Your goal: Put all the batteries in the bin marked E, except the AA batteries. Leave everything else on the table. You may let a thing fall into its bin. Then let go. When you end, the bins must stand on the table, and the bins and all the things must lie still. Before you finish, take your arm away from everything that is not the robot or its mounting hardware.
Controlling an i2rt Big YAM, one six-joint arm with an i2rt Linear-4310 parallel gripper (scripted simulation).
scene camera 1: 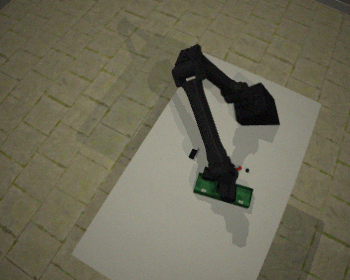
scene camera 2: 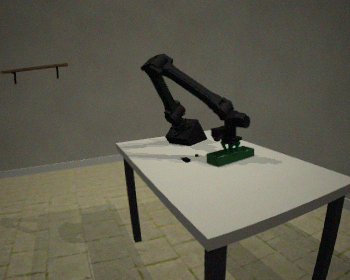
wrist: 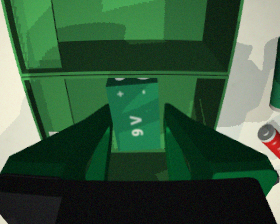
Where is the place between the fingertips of my gripper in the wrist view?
At 138,112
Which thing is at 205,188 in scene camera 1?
A green bin row.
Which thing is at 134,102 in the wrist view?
A green 9 V battery.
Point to a green bin row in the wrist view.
178,50
